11 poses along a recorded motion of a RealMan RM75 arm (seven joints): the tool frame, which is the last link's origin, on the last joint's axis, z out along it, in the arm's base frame.
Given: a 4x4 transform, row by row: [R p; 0 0 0 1], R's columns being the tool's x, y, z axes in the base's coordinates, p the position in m. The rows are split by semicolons.
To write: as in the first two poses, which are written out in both.
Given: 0.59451 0.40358 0.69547 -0.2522; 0.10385 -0.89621 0.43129 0.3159; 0.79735 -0.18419 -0.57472 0.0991; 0 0 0 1
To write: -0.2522 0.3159 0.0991 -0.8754 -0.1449 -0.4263 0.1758
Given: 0.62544 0.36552 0.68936 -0.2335; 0.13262 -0.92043 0.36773 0.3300; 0.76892 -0.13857 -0.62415 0.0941; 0 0 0 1
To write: -0.2335 0.3300 0.0941 -0.8902 -0.1399 -0.4095 0.1422
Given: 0.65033 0.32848 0.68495 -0.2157; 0.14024 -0.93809 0.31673 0.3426; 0.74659 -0.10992 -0.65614 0.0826; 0 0 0 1
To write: -0.2157 0.3426 0.0826 -0.9006 -0.1301 -0.3974 0.1184
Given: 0.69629 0.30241 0.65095 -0.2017; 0.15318 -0.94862 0.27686 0.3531; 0.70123 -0.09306 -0.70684 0.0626; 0 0 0 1
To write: -0.2017 0.3531 0.0626 -0.9154 -0.1244 -0.3693 0.1010
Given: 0.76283 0.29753 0.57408 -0.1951; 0.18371 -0.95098 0.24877 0.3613; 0.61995 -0.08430 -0.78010 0.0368; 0 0 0 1
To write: -0.1951 0.3613 0.0368 -0.9346 -0.1287 -0.3194 0.0891
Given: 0.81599 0.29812 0.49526 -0.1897; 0.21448 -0.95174 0.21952 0.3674; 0.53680 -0.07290 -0.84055 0.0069; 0 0 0 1
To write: -0.1897 0.3674 0.0069 -0.9498 -0.1349 -0.2717 0.0770
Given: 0.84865 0.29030 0.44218 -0.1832; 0.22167 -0.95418 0.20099 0.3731; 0.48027 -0.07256 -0.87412 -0.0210; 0 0 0 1
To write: -0.1832 0.3731 -0.0210 -0.9588 -0.1335 -0.2405 0.0713
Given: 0.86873 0.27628 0.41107 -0.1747; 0.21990 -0.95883 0.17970 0.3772; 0.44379 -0.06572 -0.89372 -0.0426; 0 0 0 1
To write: -0.1747 0.3772 -0.0426 -0.9645 -0.1286 -0.2216 0.0636
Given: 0.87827 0.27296 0.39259 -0.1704; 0.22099 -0.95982 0.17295 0.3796; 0.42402 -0.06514 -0.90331 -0.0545; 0 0 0 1
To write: -0.1704 0.3796 -0.0545 -0.9671 -0.1277 -0.2111 0.0615
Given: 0.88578 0.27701 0.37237 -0.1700; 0.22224 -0.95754 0.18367 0.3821; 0.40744 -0.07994 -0.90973 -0.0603; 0 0 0 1
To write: -0.1700 0.3821 -0.0603 -0.9686 -0.1289 -0.2013 0.0680
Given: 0.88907 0.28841 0.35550 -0.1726; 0.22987 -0.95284 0.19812 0.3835; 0.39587 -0.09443 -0.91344 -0.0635; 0 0 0 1
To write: -0.1726 0.3835 -0.0635 -0.9689 -0.1337 -0.1939 0.0755
